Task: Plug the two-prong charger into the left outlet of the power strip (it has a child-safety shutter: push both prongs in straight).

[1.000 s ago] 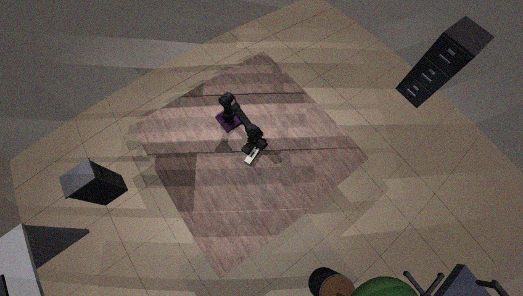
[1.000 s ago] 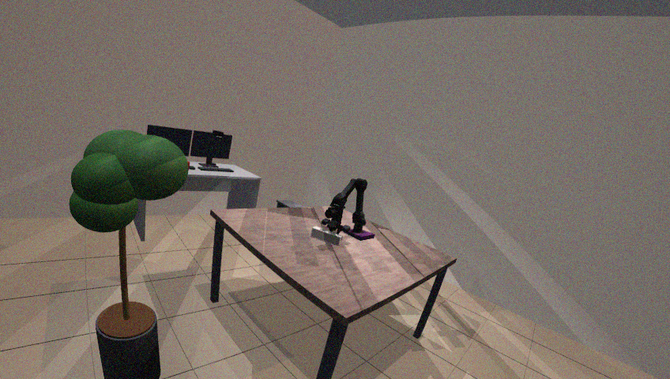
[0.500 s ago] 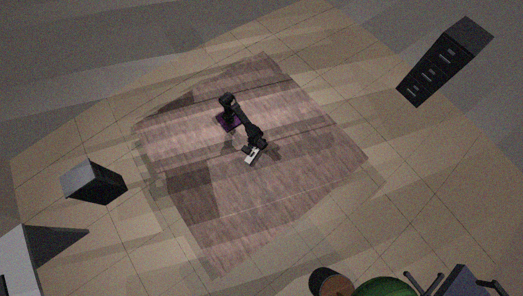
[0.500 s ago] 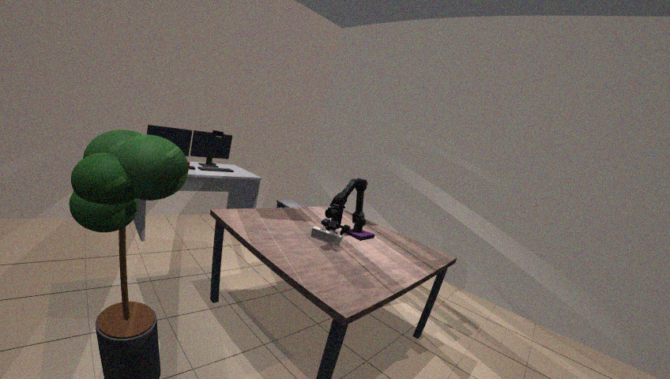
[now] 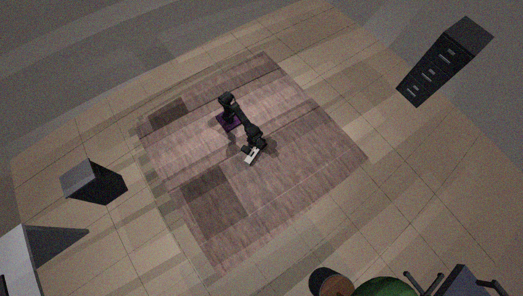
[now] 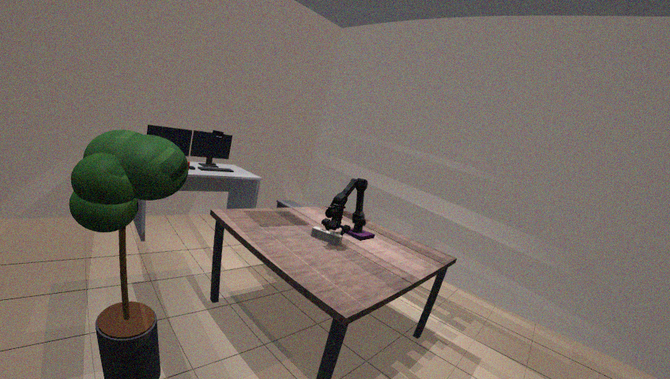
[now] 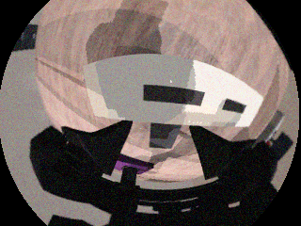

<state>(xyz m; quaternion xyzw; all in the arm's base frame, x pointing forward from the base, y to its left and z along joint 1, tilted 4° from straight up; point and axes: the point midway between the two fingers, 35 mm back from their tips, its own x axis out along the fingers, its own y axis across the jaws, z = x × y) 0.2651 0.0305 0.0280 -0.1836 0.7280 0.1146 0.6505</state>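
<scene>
Now: the dark two-prong charger 20 mm ahead of my gripper tip, 10 mm to the left of it and 10 mm above it.
</scene>
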